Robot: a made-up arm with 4 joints.
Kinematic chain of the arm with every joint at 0, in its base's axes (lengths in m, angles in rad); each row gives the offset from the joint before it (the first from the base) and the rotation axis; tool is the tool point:
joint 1: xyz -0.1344 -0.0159 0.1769 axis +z
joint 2: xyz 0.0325 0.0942 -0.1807 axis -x
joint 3: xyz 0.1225 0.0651 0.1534 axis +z
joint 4: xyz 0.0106 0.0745 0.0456 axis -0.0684 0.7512 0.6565
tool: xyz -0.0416 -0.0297 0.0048
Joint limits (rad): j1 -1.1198..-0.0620 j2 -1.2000..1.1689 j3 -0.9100..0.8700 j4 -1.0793..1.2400
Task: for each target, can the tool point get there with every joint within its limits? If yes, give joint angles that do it. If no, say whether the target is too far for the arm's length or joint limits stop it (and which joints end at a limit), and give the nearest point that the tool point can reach.
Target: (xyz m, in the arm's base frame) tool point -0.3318 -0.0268 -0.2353
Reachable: no: joint limits stop it (at a limit: joint 1, joint 2, joint 3) | nearest point -0.1479 -0.1224 0.1335 | short by 0.423 m
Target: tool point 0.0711 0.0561 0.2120
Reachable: yes | joints -0.6053 -0.1812 -0.1428 -0.1822
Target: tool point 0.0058 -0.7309 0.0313
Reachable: no: too far | nearest point -0.0936 -0.2238 0.1416 | short by 0.528 m
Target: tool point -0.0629 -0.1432 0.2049
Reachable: yes | joints -0.8898 -0.9441 -0.0653 0.5354
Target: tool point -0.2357 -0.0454 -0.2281
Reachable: no: joint limits stop it (at a limit: joint 1, joint 2, joint 3) | nearest point -0.1462 -0.1194 0.1336 | short by 0.380 m
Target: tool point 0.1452 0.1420 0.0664
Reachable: yes | joints -0.7026 0.6211 0.1264 -0.7340
